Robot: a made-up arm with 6 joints.
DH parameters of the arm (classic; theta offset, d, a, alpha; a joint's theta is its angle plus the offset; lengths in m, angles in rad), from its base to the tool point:
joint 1: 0 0.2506 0 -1.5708
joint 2: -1.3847 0 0.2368 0
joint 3: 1.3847 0 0.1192 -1.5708
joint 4: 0 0.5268 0 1.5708
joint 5: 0 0 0.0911 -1.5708
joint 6: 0 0.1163 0 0
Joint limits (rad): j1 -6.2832..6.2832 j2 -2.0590..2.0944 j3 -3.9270..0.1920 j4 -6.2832..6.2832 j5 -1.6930..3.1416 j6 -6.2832..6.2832
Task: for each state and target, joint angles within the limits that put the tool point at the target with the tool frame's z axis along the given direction. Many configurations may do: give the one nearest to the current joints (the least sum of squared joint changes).
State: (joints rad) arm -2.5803 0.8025 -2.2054 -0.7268 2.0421 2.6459
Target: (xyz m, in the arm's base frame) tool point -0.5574 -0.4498 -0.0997 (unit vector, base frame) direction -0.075 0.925 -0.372
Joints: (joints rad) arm -2.3272 1.4042 -2.3027 -0.7937 1.8281 2.6459
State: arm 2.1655 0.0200 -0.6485 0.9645 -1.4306 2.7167
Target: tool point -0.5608 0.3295 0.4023 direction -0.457 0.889 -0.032
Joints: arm 2.8231 0.1512 -1.2809 1.1968 -0.8529 2.7167
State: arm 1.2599 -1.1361 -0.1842 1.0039 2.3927 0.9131
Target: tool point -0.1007 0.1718 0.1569 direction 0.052 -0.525 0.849
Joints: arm 1.6729 -0.6389 0.0838 1.1318 3.1396 0.9131
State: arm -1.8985 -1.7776 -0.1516 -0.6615 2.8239 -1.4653
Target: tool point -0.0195 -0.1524 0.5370 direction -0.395 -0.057 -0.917
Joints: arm -1.1367 -2.0567 -0.3029 -0.5949 2.3909 -1.4653
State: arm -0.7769 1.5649 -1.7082 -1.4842 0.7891 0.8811
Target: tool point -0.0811 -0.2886 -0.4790 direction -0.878 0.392 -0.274
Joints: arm -1.5794 1.7295 -1.6999 -1.1674 1.2814 0.8811
